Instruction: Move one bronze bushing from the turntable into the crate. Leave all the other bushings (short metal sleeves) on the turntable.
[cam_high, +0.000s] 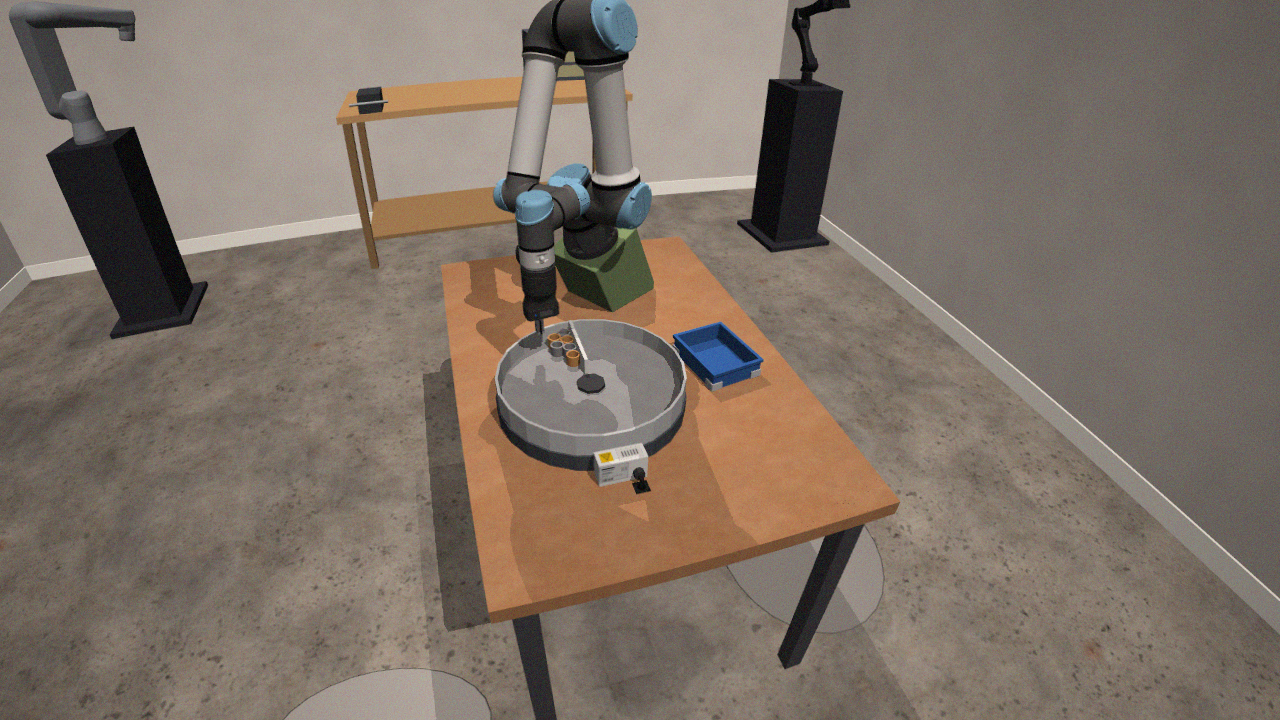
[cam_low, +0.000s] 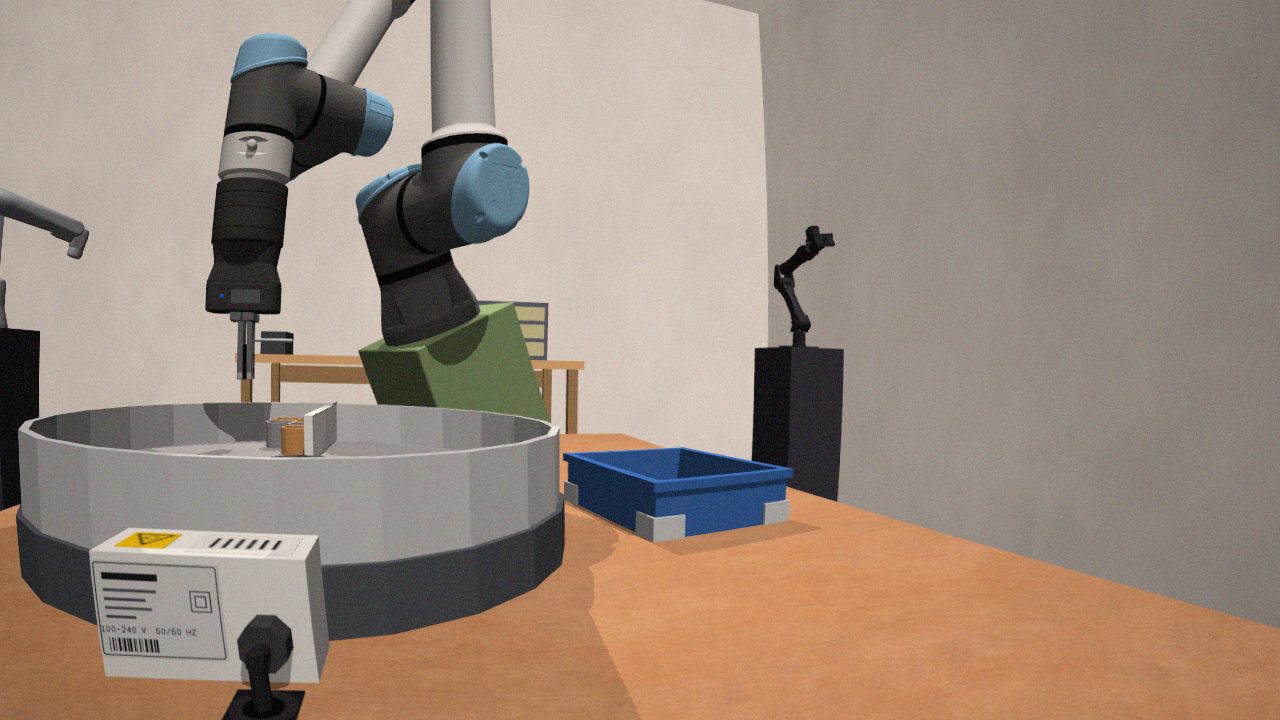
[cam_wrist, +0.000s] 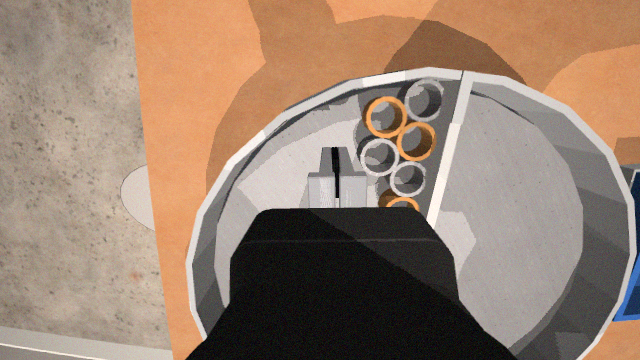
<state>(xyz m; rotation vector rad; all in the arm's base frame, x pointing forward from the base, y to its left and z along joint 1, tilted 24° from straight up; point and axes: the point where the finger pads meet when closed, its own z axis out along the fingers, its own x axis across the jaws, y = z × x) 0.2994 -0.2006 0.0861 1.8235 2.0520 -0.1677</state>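
My gripper is now 150 mm short of the grey turntable, 80 mm to the right of it and 80 mm above it. Also, from my hand: blue crate: 420 mm to the left, 110 mm below, 100 mm ahead.
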